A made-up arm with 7 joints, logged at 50 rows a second.
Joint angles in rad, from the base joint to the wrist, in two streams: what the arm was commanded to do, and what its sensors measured. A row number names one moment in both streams.
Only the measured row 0 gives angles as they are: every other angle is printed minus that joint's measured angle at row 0.
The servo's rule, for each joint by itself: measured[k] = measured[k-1] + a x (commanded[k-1-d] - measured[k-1]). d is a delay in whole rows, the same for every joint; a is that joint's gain. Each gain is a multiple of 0.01, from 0.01 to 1. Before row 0 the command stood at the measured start. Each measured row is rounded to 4 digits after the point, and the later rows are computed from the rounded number. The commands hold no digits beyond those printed.
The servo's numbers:
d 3
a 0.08 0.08 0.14 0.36 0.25 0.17 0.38
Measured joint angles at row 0:
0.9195, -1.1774, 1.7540, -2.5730, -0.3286, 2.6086, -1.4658
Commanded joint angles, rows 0 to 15:
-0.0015, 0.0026, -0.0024, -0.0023, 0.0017, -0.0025, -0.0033
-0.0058, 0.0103, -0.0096, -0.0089, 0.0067, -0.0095, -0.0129
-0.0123, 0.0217, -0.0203, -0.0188, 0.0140, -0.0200, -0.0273
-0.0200, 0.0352, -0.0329, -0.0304, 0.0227, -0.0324, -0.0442
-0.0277, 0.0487, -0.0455, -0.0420, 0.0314, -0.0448, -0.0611
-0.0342, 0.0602, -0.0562, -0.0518, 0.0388, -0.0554, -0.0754
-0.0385, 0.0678, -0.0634, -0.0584, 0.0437, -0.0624, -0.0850
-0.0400, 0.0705, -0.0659, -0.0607, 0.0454, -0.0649, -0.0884
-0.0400, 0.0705, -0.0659, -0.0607, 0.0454, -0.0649, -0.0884
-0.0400, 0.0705, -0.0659, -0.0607, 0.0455, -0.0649, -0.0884
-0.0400, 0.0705, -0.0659, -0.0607, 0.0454, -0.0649, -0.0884
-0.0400, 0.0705, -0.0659, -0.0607, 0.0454, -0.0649, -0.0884
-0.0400, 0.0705, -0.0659, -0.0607, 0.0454, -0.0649, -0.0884
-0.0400, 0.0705, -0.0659, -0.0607, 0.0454, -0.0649, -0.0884
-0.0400, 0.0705, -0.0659, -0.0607, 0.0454, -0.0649, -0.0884
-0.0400, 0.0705, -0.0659, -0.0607, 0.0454, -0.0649, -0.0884
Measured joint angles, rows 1 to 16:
0.0000, 0.0000, 0.0000, 0.0000, 0.0000, 0.0000, 0.0000
0.0000, 0.0000, 0.0000, 0.0000, 0.0000, 0.0000, 0.0000
0.0000, 0.0000, 0.0000, 0.0000, 0.0000, 0.0000, 0.0000
-0.0001, 0.0002, -0.0003, -0.0008, 0.0004, -0.0004, -0.0013
-0.0006, 0.0010, -0.0016, -0.0037, 0.0020, -0.0019, -0.0057
-0.0015, 0.0027, -0.0042, -0.0091, 0.0050, -0.0050, -0.0139
-0.0030, 0.0053, -0.0082, -0.0168, 0.0094, -0.0097, -0.0254
-0.0050, 0.0088, -0.0134, -0.0259, 0.0149, -0.0157, -0.0390
-0.0073, 0.0129, -0.0194, -0.0352, 0.0209, -0.0224, -0.0528
-0.0098, 0.0173, -0.0256, -0.0436, 0.0266, -0.0292, -0.0650
-0.0122, 0.0216, -0.0312, -0.0498, 0.0313, -0.0353, -0.0739
-0.0144, 0.0255, -0.0361, -0.0537, 0.0348, -0.0403, -0.0794
-0.0164, 0.0291, -0.0403, -0.0562, 0.0375, -0.0445, -0.0828
-0.0183, 0.0324, -0.0439, -0.0578, 0.0395, -0.0480, -0.0849
-0.0200, 0.0354, -0.0470, -0.0588, 0.0410, -0.0509, -0.0862
-0.0216, 0.0382, -0.0496, -0.0595, 0.0421, -0.0533, -0.0870

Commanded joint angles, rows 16 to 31:
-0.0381, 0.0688, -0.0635, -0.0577, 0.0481, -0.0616, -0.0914
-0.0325, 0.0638, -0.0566, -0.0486, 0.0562, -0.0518, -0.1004
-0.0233, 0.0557, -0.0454, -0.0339, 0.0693, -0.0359, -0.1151
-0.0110, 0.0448, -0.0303, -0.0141, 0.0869, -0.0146, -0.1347
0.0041, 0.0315, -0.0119, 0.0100, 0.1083, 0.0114, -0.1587
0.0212, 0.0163, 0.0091, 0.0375, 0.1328, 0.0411, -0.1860
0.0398, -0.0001, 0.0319, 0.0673, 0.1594, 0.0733, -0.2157
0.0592, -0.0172, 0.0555, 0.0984, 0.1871, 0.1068, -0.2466
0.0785, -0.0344, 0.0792, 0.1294, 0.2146, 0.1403, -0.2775
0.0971, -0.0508, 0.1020, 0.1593, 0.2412, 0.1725, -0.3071
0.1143, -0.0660, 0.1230, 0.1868, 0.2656, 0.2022, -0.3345
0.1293, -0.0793, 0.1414, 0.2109, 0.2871, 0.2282, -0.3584
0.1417, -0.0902, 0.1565, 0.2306, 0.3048, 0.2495, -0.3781
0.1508, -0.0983, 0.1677, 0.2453, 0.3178, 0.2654, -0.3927
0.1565, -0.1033, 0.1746, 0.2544, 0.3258, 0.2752, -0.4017
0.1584, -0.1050, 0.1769, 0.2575, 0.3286, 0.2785, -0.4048
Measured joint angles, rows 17 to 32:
-0.0231, 0.0408, -0.0519, -0.0599, 0.0429, -0.0553, -0.0875
-0.0245, 0.0432, -0.0539, -0.0602, 0.0435, -0.0569, -0.0878
-0.0257, 0.0454, -0.0556, -0.0604, 0.0440, -0.0583, -0.0880
-0.0267, 0.0473, -0.0567, -0.0594, 0.0450, -0.0589, -0.0893
-0.0272, 0.0486, -0.0567, -0.0555, 0.0478, -0.0577, -0.0935
-0.0269, 0.0492, -0.0551, -0.0477, 0.0532, -0.0540, -0.1017
-0.0256, 0.0488, -0.0516, -0.0356, 0.0616, -0.0473, -0.1142
-0.0232, 0.0474, -0.0460, -0.0192, 0.0733, -0.0373, -0.1311
-0.0196, 0.0449, -0.0383, 0.0012, 0.0882, -0.0240, -0.1520
-0.0148, 0.0413, -0.0285, 0.0250, 0.1060, -0.0075, -0.1762
-0.0089, 0.0366, -0.0167, 0.0514, 0.1263, 0.0119, -0.2030
-0.0019, 0.0309, -0.0033, 0.0795, 0.1484, 0.0337, -0.2313
0.0060, 0.0244, 0.0114, 0.1082, 0.1716, 0.0573, -0.2601
0.0147, 0.0172, 0.0270, 0.1365, 0.1951, 0.0819, -0.2884
0.0239, 0.0095, 0.0430, 0.1633, 0.2181, 0.1068, -0.3150
0.0333, 0.0015, 0.0589, 0.1875, 0.2398, 0.1311, -0.3390

